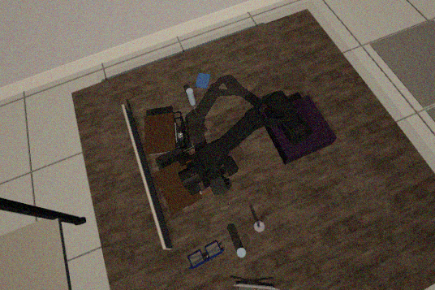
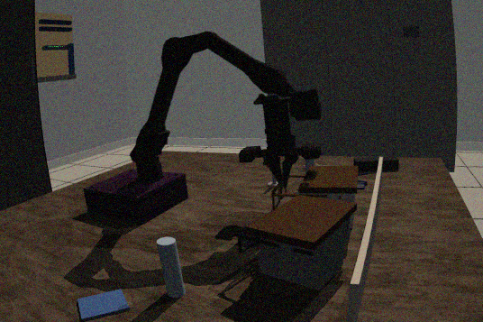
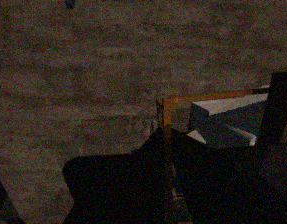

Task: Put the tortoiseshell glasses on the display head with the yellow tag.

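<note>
The display head lies 9 cm ahead of my gripper tip, 4 cm to the right of it and 1 cm below it. Round my gripper tip: white-footed pin 22 cm to the left, 7 cm behind, 4 cm below; then flat pair of glasses 40 cm to the left, 5 cm below, 5 cm ahead; then long rail 21 cm ahead, 17 cm to the right, 1 cm below.
</note>
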